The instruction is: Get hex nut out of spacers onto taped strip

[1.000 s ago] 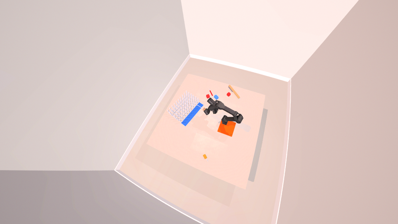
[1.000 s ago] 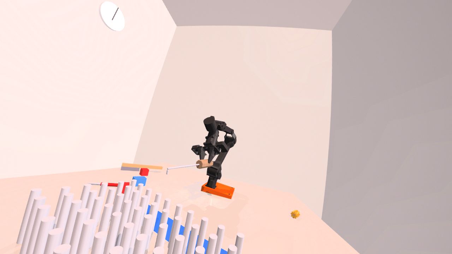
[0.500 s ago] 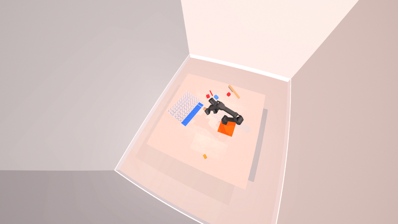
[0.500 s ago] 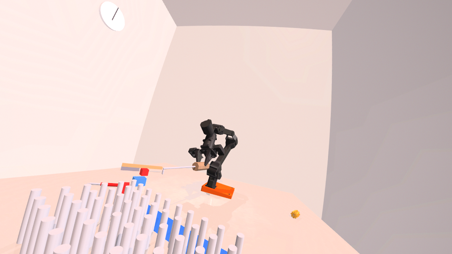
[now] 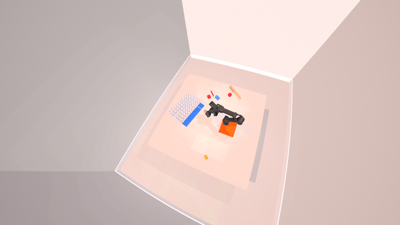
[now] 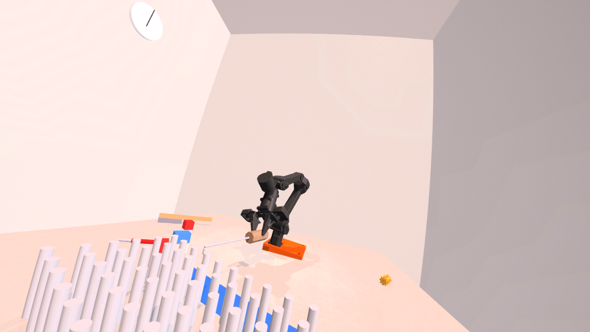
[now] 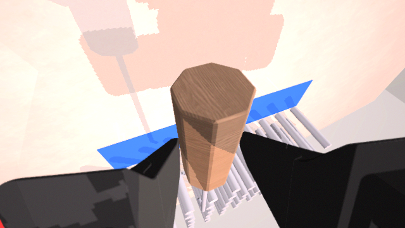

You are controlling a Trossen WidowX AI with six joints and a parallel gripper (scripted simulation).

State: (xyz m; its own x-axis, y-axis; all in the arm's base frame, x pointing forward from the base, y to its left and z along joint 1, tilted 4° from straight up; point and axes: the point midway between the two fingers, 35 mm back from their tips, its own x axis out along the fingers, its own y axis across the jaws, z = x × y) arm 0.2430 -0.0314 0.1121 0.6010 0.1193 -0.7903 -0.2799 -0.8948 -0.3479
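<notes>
My gripper tip is 10 cm short of the hook tool, 3 cm to the left of it and 1 cm above it. Round my gripper tip: blue block: 4 cm behind, 32 cm to the right, 10 cm below; then blue taped strip: 19 cm ahead, 3 cm to the left, 12 cm below; then red-handled tool: 8 cm ahead, 42 cm to the right, 11 cm below.
</notes>
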